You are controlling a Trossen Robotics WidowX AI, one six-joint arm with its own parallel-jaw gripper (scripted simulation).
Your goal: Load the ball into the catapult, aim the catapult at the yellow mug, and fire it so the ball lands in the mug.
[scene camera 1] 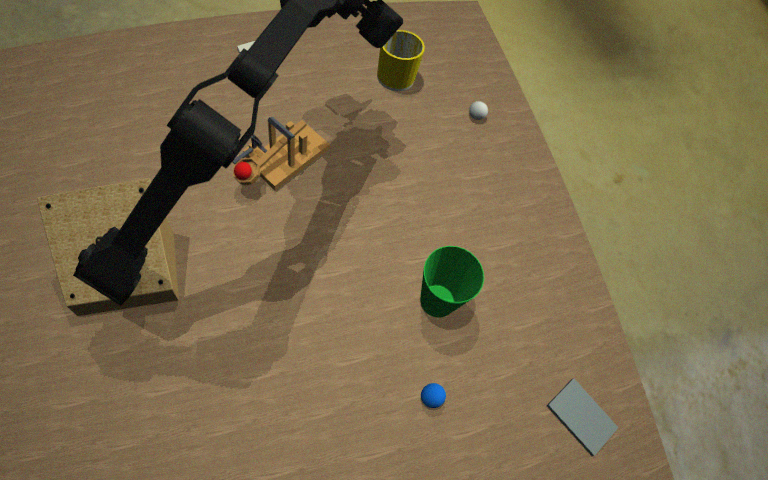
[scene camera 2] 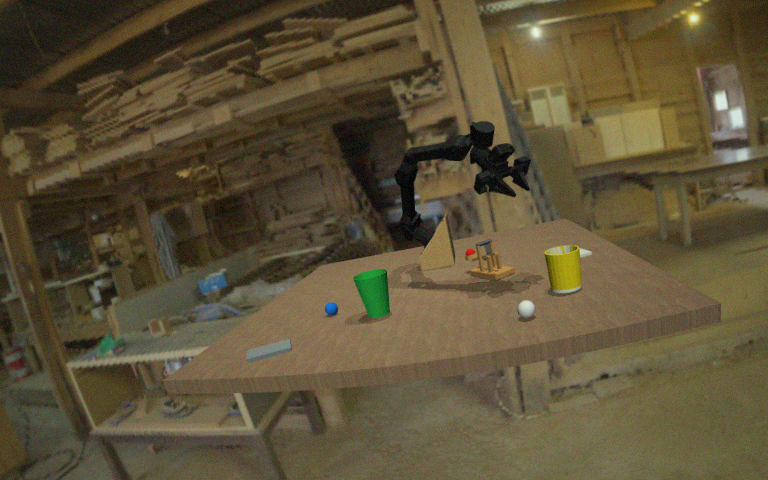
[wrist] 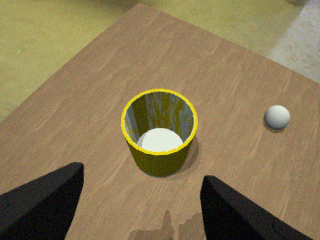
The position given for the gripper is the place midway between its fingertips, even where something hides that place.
In view: the gripper [scene camera 2: 522, 192], a yellow mug [scene camera 1: 399, 59] and a wooden catapult [scene camera 2: 493, 269].
The yellow mug is seen too in scene camera 2 [scene camera 2: 563, 263] and in the wrist view [wrist: 159, 124]. The gripper also shows in the wrist view [wrist: 143, 179]. The wrist view misses the wooden catapult: it is out of frame.
